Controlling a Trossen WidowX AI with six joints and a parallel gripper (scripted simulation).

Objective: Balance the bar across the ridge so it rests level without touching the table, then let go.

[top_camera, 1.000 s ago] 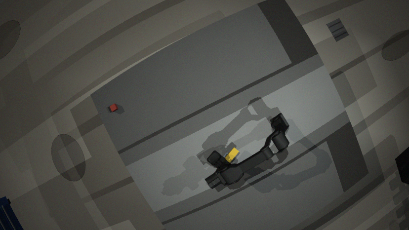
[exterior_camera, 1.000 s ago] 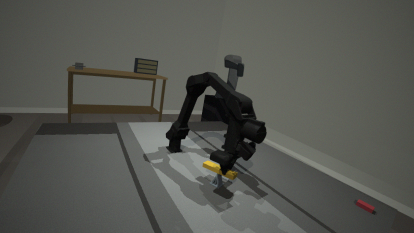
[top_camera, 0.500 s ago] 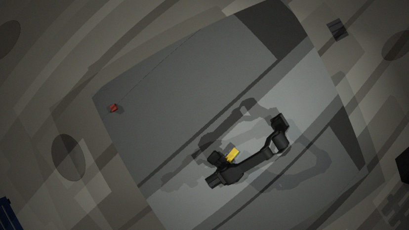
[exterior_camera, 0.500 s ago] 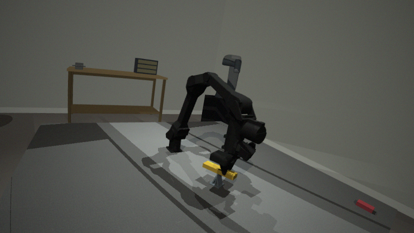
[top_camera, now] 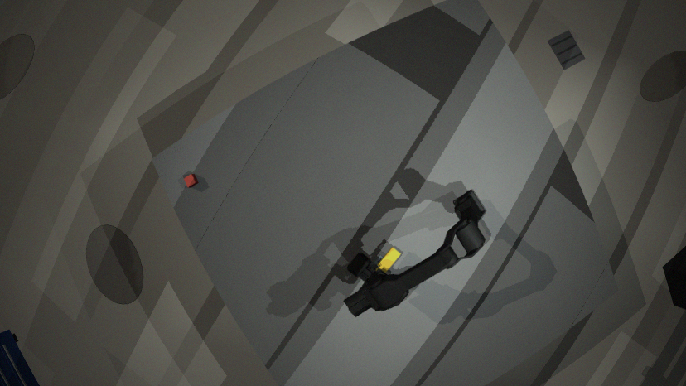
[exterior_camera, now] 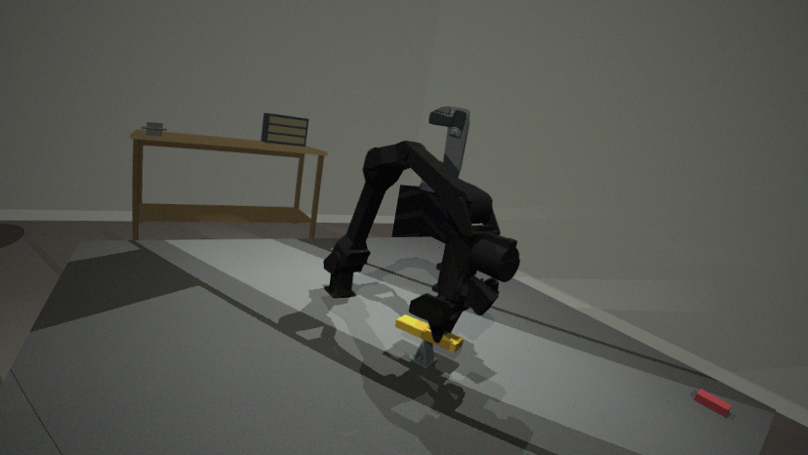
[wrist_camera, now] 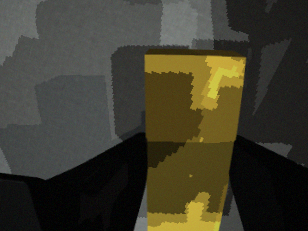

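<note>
The yellow bar is 3 cm behind my gripper tip and 1 cm to the right of it. Round my gripper tip: red block 54 cm to the right, 38 cm ahead, 5 cm below.
</note>
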